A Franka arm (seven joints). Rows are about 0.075 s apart.
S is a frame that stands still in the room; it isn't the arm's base.
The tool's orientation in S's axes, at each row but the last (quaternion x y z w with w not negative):
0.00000 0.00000 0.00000 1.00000
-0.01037 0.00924 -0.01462 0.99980
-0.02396 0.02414 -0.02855 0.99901
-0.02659 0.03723 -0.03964 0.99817
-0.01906 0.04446 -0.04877 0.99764
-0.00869 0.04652 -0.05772 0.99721
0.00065 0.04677 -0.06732 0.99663
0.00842 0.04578 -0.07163 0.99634
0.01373 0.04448 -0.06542 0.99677
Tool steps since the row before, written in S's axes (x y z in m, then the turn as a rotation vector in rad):
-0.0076 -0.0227 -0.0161 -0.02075 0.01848 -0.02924
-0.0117 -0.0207 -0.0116 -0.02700 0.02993 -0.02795
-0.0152 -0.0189 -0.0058 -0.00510 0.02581 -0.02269
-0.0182 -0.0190 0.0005 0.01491 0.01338 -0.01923
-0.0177 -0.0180 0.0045 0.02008 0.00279 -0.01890
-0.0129 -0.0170 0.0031 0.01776 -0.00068 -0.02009
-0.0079 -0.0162 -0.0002 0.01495 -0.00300 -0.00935
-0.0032 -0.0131 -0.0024 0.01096 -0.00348 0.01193
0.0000 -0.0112 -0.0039 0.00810 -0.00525 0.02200
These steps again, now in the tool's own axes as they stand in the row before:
-0.0076 -0.0227 -0.0161 -0.02075 0.01848 -0.02924
-0.0109 -0.0208 -0.0122 -0.02736 0.02971 -0.02783
-0.0138 -0.0194 -0.0074 -0.00552 0.02657 -0.02169
-0.0166 -0.0203 -0.0018 0.01513 0.01555 -0.01734
-0.0162 -0.0198 0.0023 0.02127 0.00550 -0.01690
-0.0111 -0.0184 0.0017 0.01949 0.00181 -0.01834
-0.0056 -0.0171 -0.0008 0.01602 -0.00092 -0.00789
-0.0011 -0.0134 -0.0024 0.01019 -0.00175 0.01295
0.0018 -0.0112 -0.0035 0.00669 -0.00366 0.02278

